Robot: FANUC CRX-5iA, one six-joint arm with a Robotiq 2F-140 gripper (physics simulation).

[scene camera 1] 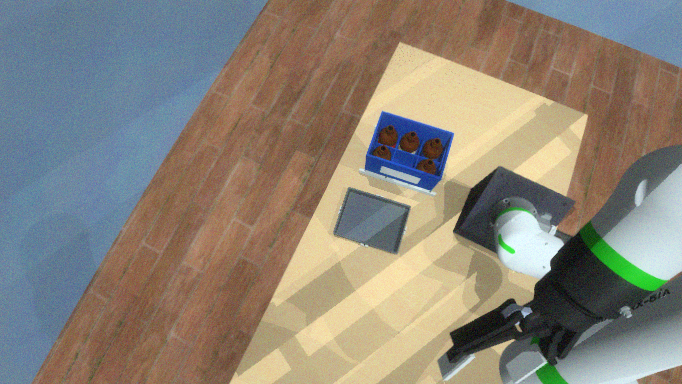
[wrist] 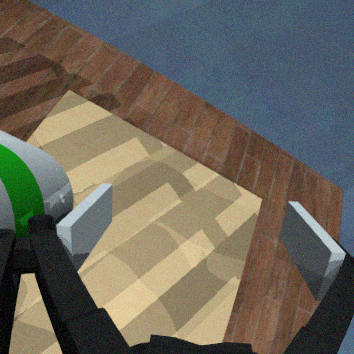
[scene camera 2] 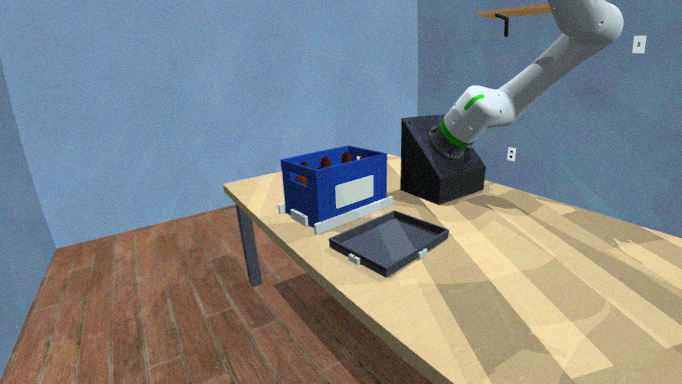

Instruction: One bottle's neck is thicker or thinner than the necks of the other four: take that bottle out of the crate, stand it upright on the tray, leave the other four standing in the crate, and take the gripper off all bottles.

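Places are measured from the arm's base along level axes (x right, y ahead, z up), in centimetres.
Where they show: gripper, between the fingertips: [scene camera 1: 478, 372] [wrist: 197, 211]; arm's base, origin of its link: [scene camera 1: 512, 216] [scene camera 2: 445, 144].
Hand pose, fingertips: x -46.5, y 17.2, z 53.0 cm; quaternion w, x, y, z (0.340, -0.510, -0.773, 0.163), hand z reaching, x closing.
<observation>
Each offset is from my fingertips to the top centre of the thing. "pt": to the spot under its first point. Level surfaces: height alone.
The blue crate @(dz -53.1, dx +57.1, dy +23.7 cm) [scene camera 1: 431, 181] [scene camera 2: 325, 190] holds five brown bottles. The far row has a left bottle @(dz -54.3, dx +60.5, dy +32.7 cm) [scene camera 1: 388, 136], a middle bottle @(dz -54.3, dx +61.5, dy +24.3 cm) [scene camera 1: 410, 143] and a right bottle @(dz -54.3, dx +62.6, dy +15.3 cm) [scene camera 1: 433, 148]. The near row has a left bottle @(dz -54.3, dx +52.0, dy +32.1 cm) [scene camera 1: 382, 154] and a right bottle @(dz -54.3, dx +53.8, dy +14.8 cm) [scene camera 1: 427, 166], with the middle compartment empty. All look upright; which neck differs I cannot tell. The dark tray @(pt dz -70.2, dx +29.2, dy +26.4 cm) [scene camera 1: 370, 220] [scene camera 2: 390, 245] lies beside the crate, with no bottle on it. My gripper [scene camera 1: 490, 366] [wrist: 197, 211] is open and empty, high up and far from crate and tray; it does not show in scene camera 2.
A pale strip @(pt dz -68.4, dx +45.8, dy +33.5 cm) [scene camera 1: 370, 174] [scene camera 2: 354, 214] runs along the crate's tray side. The dark robot pedestal [scene camera 1: 540, 190] [scene camera 2: 420, 165] stands on the table @(dz -70.6 cm) [scene camera 1: 450, 90] [scene camera 2: 500, 300], to the right of the crate. A wooden shelf [scene camera 2: 520, 10] is on the wall behind the arm.
</observation>
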